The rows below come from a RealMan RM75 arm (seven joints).
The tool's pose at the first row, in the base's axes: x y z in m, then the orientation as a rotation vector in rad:
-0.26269, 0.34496, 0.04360, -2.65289, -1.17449, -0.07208
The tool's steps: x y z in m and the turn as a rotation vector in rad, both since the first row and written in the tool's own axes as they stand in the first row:
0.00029, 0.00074, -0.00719, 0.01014, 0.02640, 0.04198
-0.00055, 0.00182, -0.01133, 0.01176, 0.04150, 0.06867
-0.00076, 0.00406, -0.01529, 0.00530, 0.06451, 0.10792
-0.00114, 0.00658, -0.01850, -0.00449, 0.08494, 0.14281
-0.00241, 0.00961, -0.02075, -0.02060, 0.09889, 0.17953
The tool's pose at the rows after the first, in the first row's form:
-0.26158, 0.34299, 0.05047, -2.65818, -1.10761, -0.09324
-0.26114, 0.34070, 0.05416, -2.66550, -1.06685, -0.10728
-0.25944, 0.33816, 0.05753, -2.68250, -1.00856, -0.13425
-0.25768, 0.33549, 0.06009, -2.69998, -0.95730, -0.16060
-0.25619, 0.33207, 0.06150, -2.72528, -0.90632, -0.18217

